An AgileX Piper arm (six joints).
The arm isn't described. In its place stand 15 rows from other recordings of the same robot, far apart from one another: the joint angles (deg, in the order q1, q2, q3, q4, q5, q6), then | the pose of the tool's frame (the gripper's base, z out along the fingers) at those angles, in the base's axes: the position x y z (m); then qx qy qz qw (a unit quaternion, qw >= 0).
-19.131 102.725 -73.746 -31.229 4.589 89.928 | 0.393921 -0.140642 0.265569 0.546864 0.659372 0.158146 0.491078
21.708 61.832 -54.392 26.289 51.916 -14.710 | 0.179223 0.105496 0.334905 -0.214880 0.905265 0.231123 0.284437
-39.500 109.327 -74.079 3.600 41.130 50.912 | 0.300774 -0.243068 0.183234 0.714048 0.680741 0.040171 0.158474
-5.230 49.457 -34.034 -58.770 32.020 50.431 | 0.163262 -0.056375 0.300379 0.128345 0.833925 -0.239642 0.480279
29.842 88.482 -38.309 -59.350 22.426 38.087 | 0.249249 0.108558 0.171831 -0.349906 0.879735 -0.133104 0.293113
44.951 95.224 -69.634 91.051 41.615 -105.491 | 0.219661 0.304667 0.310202 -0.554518 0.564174 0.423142 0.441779
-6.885 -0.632 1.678 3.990 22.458 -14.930 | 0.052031 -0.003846 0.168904 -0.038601 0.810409 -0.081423 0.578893
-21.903 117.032 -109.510 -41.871 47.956 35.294 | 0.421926 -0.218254 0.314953 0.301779 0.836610 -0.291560 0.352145
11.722 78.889 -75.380 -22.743 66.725 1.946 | 0.272416 0.023518 0.359900 -0.118720 0.950911 -0.167228 0.231751
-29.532 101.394 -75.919 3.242 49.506 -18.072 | 0.321619 -0.177702 0.239676 0.112562 0.978039 -0.047802 0.168774
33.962 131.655 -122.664 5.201 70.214 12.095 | 0.404571 0.281855 0.225582 -0.178499 0.973311 0.094543 0.108925
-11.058 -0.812 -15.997 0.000 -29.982 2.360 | -0.001950 0.000381 0.342665 0.038240 0.325080 -0.071654 0.942192
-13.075 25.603 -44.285 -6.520 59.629 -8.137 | 0.052813 -0.021418 0.347735 0.034997 0.888687 -0.139294 0.435441
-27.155 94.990 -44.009 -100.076 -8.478 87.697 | 0.285356 -0.131524 0.169562 0.092470 0.925234 -0.058833 0.363222
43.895 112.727 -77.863 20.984 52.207 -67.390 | 0.261769 0.287598 0.176752 -0.752575 0.637285 0.134264 0.097326
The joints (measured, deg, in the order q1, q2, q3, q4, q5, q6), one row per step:
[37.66, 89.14, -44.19, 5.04, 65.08, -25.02]
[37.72, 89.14, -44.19, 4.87, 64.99, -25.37]
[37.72, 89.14, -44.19, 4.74, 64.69, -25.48]
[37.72, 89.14, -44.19, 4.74, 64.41, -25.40]
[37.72, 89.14, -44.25, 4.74, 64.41, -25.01]
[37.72, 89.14, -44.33, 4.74, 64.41, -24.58]
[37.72, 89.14, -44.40, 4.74, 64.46, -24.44]
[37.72, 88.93, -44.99, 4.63, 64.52, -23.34]
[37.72, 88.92, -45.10, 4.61, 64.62, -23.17]
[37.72, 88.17, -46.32, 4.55, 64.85, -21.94]
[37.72, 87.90, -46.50, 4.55, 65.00, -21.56]
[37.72, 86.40, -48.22, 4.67, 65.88, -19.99]
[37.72, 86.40, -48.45, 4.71, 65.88, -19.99]
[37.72, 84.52, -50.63, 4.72, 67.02, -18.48]
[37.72, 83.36, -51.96, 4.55, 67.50, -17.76]
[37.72, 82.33, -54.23, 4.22, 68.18, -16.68]
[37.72, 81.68, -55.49, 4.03, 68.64, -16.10]
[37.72, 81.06, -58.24, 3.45, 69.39, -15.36]
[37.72, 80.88, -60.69, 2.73, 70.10, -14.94]
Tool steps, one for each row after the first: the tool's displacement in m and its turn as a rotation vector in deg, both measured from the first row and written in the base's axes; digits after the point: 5 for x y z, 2 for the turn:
[0.00011, 0.00005, -0.00005, 0.04, -0.12, 0.50]
[0.00059, 0.00017, -0.00019, 0.15, -0.42, 0.67]
[0.00094, 0.00042, -0.00030, 0.29, -0.66, 0.58]
[0.00113, 0.00057, -0.00011, 0.23, -0.74, 0.20]
[0.00138, 0.00077, 0.00015, 0.17, -0.84, -0.22]
[0.00155, 0.00089, 0.00040, 0.15, -0.87, -0.35]
[0.00328, 0.00204, 0.00313, 0.28, -1.60, -1.34]
[0.00351, 0.00219, 0.00357, 0.25, -1.64, -1.49]
[0.00646, 0.00438, 0.01065, 1.02, -3.12, -2.64]
[0.00658, 0.00449, 0.01238, 1.13, -3.38, -3.00]
[0.00902, 0.00665, 0.02466, 2.39, -5.21, -4.57]
[0.00965, 0.00720, 0.02550, 2.56, -5.37, -4.60]
[0.01200, 0.00912, 0.04148, 4.20, -7.64, -6.04]
[0.01341, 0.00993, 0.05147, 5.29, -9.27, -6.65]
[0.01677, 0.01195, 0.06495, 6.64, -11.45, -7.55]
[0.01814, 0.01268, 0.07292, 7.41, -12.65, -8.03]
[0.02241, 0.01493, 0.08727, 8.69, -14.94, -8.51]
[0.02655, 0.01681, 0.09871, 9.46, -16.81, -8.63]

